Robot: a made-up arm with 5 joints.
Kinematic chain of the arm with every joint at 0, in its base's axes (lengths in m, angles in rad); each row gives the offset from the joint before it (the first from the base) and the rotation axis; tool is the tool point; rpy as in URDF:
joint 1: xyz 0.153 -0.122 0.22 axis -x
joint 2: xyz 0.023 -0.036 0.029 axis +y
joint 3: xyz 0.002 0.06 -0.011 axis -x
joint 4: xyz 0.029 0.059 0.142 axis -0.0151 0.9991 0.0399
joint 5: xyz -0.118 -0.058 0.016 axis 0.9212 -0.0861 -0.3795
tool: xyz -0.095 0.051 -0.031 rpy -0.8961 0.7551 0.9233
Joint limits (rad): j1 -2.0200..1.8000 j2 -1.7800..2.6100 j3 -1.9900..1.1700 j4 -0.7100..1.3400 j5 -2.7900..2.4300
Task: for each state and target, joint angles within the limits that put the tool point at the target. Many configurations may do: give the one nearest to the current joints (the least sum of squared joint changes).
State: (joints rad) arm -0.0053 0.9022 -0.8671 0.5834 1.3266
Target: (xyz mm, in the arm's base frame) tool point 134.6 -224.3 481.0
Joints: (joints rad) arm 0.0624 0.4717 -0.9936 0.1399 1.1679
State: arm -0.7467 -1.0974 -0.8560 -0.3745 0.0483
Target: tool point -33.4 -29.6 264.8
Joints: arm -0.9588 -1.0536 -0.0457 0.0243 0.3823
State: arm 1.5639 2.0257 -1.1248 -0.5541 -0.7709
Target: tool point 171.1 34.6 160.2
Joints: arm 1.7495 1.7076 -1.1252 -0.6507 -0.8860
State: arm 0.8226 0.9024 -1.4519 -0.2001 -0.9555
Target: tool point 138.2 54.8 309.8
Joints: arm 1.2073 1.3396 -1.3146 -0.3246 -0.7280
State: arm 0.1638 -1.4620 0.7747 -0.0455 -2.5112
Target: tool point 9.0 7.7 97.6
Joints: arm -0.0024 -1.4747 0.9164 -0.1637 -2.5029
